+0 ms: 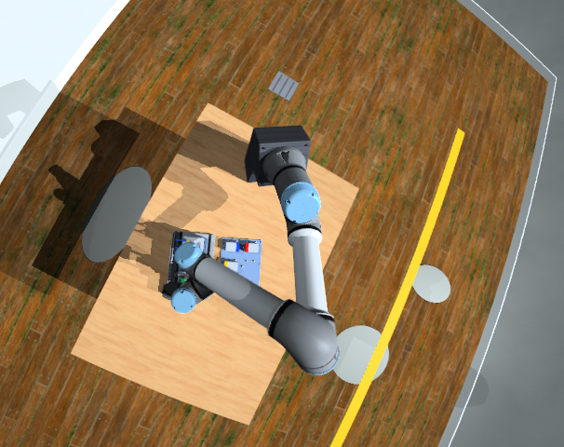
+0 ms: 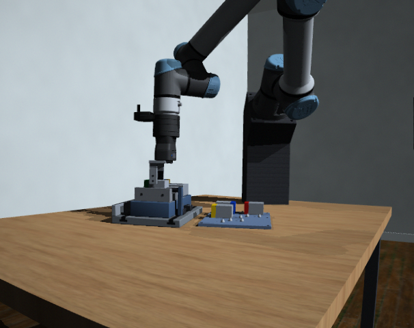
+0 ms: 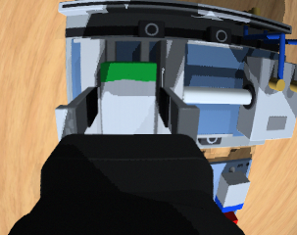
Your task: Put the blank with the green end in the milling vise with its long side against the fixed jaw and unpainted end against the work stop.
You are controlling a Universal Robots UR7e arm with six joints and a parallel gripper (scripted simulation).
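Now: the green-ended blank 3 cm below my hand. From my hand the other things lie so: blue plate 19 cm behind, 15 cm to the left, 12 cm below; yellow-ended blank 16 cm behind, 11 cm to the left, 10 cm below; blue-ended blank 24 cm behind, 6 cm to the left, 10 cm below.
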